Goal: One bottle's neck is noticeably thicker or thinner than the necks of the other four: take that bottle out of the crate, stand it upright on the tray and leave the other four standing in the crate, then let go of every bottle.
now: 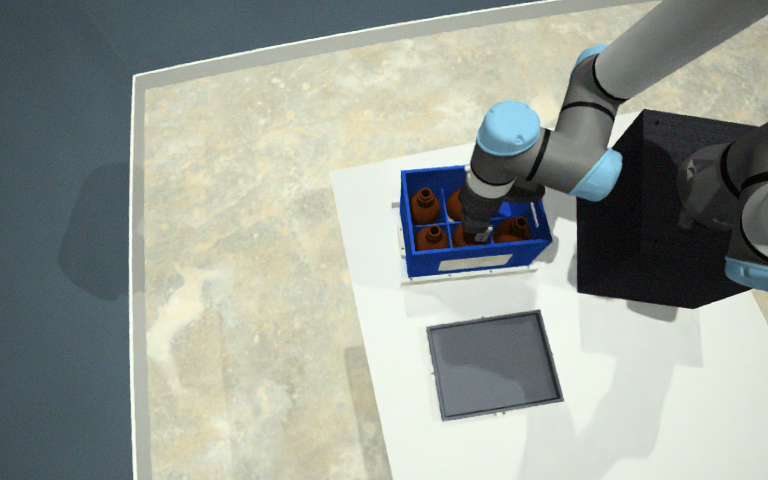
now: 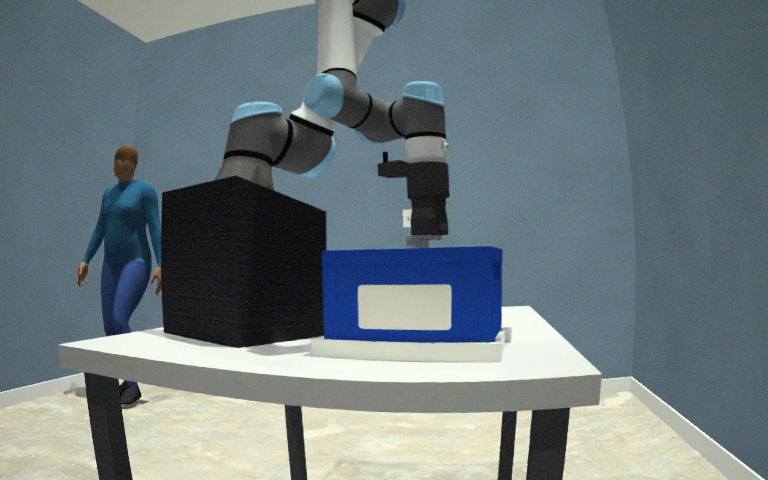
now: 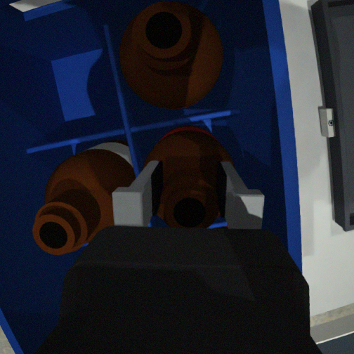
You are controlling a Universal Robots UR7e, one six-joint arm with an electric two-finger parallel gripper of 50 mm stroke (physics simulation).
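Note:
My gripper points down into the blue crate, its fingers shut on the neck of the front middle bottle. That brown bottle is upright in its compartment; whether its base touches the floor is hidden. Back left bottle, front left bottle, back middle bottle and front right bottle stand in their own compartments. The back right compartment holds no bottle. The dark grey tray is empty.
The crate sits in a white holder on the white table. A large black block under the arm's base stands beside the crate. A person stands behind the table.

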